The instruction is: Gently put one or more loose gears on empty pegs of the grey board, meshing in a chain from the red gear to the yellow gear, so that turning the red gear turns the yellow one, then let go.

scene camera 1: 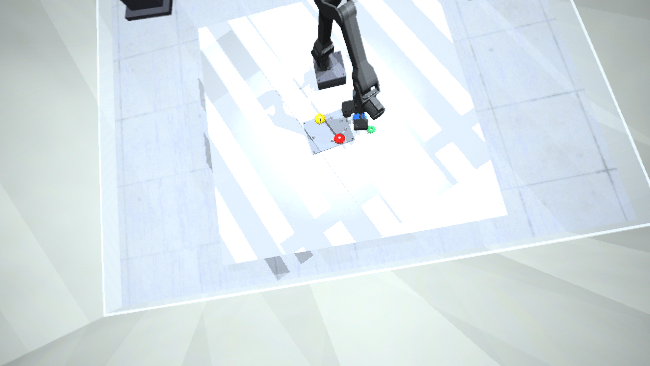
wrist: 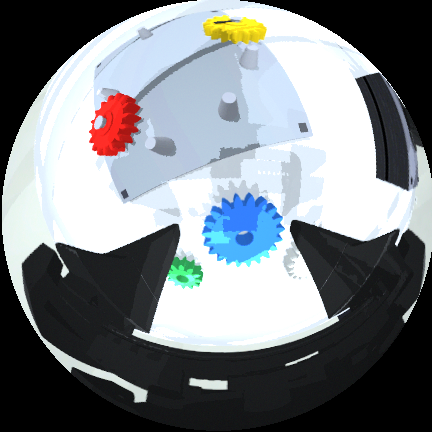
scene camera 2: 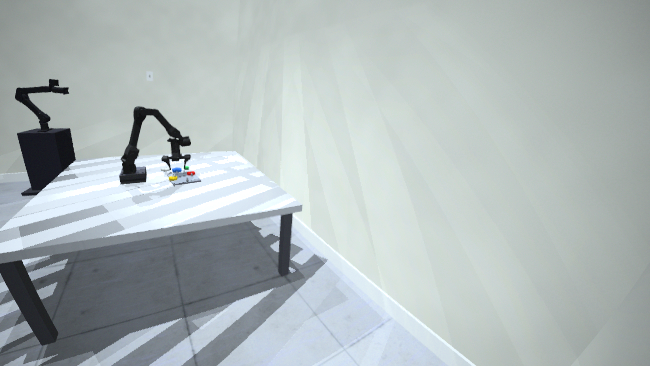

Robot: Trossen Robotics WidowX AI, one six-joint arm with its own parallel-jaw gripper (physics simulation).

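Places are measured from the arm's base along level axes (x ahead, y left, z up), in millimetres.
Pixels of known places: gripper, fingertip midpoint: (scene camera 1: 358, 118) (wrist: 236, 227) (scene camera 2: 177, 169); arm's base, link origin: (scene camera 1: 323, 64) (scene camera 2: 129, 172).
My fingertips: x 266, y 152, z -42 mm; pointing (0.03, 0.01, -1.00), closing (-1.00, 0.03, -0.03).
Ahead of a thing's pixels: the offset from my fingertips to its top centre. "*": to the spot under its first point. Level surfaces: height alone.
The grey board @[dx +43, dy -149, dz +17 mm] (scene camera 1: 320, 139) (scene camera 2: 193, 179) (wrist: 192, 117) bears the red gear @[* dx +98, dy -95, dz +15 mm] (scene camera 1: 339, 138) (scene camera 2: 191, 173) (wrist: 120, 125) and the yellow gear @[dx -13, dy -184, dz +12 mm] (scene camera 1: 320, 119) (scene camera 2: 173, 178) (wrist: 240, 31) on pegs. Several pegs are empty, among them a peg @[dx +2, dy -83, dz +15 mm] (wrist: 229, 105) near the middle in the wrist view. My gripper (scene camera 1: 354, 116) (scene camera 2: 178, 168) (wrist: 236, 227) is open and low, its fingers on either side of the loose blue gear @[dx -5, dy +8, dz +3 mm] (scene camera 1: 357, 117) (scene camera 2: 177, 170) (wrist: 257, 240). The green gear @[dx +56, dy +58, dz +3 mm] (scene camera 1: 371, 129) (scene camera 2: 186, 168) (wrist: 187, 275) lies beside it. A white gear @[dx -85, dy +46, dz +3 mm] (wrist: 295, 262) is partly hidden by the right finger.
The arm's own base (scene camera 1: 330, 75) (scene camera 2: 133, 175) (wrist: 392, 135) stands on the white table @[dz -14 mm] (scene camera 2: 175, 210) near the board. A second arm (scene camera 2: 35, 107) stands on a black pedestal (scene camera 2: 45, 157) beyond the table. Bright light stripes and shadows cross the tabletop.
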